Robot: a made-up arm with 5 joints. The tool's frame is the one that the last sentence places.
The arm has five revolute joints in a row. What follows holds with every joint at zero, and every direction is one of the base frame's. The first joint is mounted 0.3 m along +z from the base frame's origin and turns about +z. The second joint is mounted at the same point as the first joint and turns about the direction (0, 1, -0.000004). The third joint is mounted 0.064 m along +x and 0.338 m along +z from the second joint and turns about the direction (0, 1, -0.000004). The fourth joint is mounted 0.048 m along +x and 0.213 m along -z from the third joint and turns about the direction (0, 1, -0.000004). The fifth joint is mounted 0.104 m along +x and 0.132 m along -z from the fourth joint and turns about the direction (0, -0.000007, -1). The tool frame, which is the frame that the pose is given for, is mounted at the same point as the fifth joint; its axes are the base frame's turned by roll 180, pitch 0 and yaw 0 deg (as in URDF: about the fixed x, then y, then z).
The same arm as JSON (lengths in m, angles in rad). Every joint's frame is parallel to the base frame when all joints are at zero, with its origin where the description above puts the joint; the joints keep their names.
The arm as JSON. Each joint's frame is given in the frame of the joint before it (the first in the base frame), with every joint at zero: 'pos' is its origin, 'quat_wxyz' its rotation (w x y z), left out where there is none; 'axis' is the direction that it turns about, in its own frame. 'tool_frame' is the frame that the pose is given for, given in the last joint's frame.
{"length_unit": "m", "angle_unit": "rad", "joints": [{"joint": "joint 1", "pos": [0.0, 0.0, 0.3], "axis": "+z"}, {"joint": "joint 2", "pos": [0.0, 0.0, 0.0], "axis": "+y"}, {"joint": "joint 3", "pos": [0.064, 0.0, 0.338], "axis": "+y"}, {"joint": "joint 4", "pos": [0.048, 0.0, -0.213], "axis": "+y"}, {"joint": "joint 5", "pos": [0.104, 0.0, -0.132], "axis": "-z"}], "tool_frame": {"pos": [0.0, 0.0, 0.0], "quat_wxyz": [0.0, 1.0, 0.0, 0.0]}}
